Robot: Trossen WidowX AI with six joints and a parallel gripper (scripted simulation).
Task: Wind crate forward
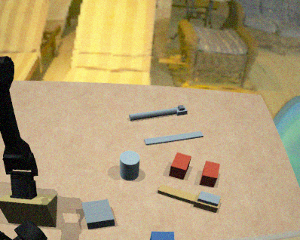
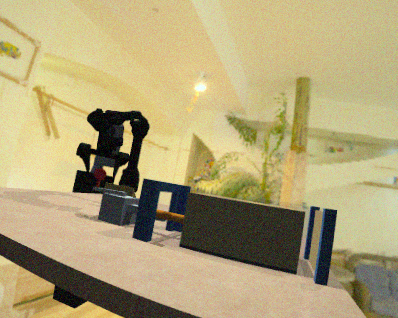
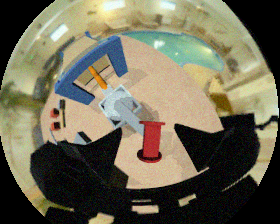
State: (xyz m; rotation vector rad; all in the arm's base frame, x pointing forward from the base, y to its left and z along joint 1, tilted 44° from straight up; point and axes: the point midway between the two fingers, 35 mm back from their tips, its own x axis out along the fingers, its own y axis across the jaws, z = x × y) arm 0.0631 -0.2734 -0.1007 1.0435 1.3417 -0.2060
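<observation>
Now: gripper tip 1 cm past the red spool-shaped piece, 1 cm to the right of it and 1 cm above it. Round my gripper tip: winch handle 3 cm ahead, 1 cm to the left, 4 cm below; then grey winch 7 cm ahead, 1 cm to the left, 11 cm below; then blue frame 25 cm ahead, 4 cm below.
</observation>
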